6 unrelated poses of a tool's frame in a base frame.
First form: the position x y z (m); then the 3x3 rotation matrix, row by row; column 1 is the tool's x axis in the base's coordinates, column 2 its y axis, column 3 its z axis. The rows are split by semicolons.
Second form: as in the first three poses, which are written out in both.
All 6 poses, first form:
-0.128 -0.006 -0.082; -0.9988 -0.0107 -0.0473; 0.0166 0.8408 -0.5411; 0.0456 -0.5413 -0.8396
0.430 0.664 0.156; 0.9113 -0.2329 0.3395; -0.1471 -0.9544 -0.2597; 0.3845 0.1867 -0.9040
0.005 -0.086 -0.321; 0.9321 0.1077 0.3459; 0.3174 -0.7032 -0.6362; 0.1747 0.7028 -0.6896
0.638 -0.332 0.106; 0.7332 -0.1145 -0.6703; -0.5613 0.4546 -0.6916; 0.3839 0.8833 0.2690
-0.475 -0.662 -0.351; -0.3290 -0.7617 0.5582; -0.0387 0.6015 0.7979; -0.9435 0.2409 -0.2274
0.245 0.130 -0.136; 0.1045 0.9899 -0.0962; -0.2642 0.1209 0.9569; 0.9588 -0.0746 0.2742
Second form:
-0.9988 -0.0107 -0.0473 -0.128; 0.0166 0.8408 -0.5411 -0.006; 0.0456 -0.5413 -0.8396 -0.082; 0 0 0 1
0.9113 -0.2329 0.3395 0.430; -0.1471 -0.9544 -0.2597 0.664; 0.3845 0.1867 -0.9040 0.156; 0 0 0 1
0.9321 0.1077 0.3459 0.005; 0.3174 -0.7032 -0.6362 -0.086; 0.1747 0.7028 -0.6896 -0.321; 0 0 0 1
0.7332 -0.1145 -0.6703 0.638; -0.5613 0.4546 -0.6916 -0.332; 0.3839 0.8833 0.2690 0.106; 0 0 0 1
-0.3290 -0.7617 0.5582 -0.475; -0.0387 0.6015 0.7979 -0.662; -0.9435 0.2409 -0.2274 -0.351; 0 0 0 1
0.1045 0.9899 -0.0962 0.245; -0.2642 0.1209 0.9569 0.130; 0.9588 -0.0746 0.2742 -0.136; 0 0 0 1

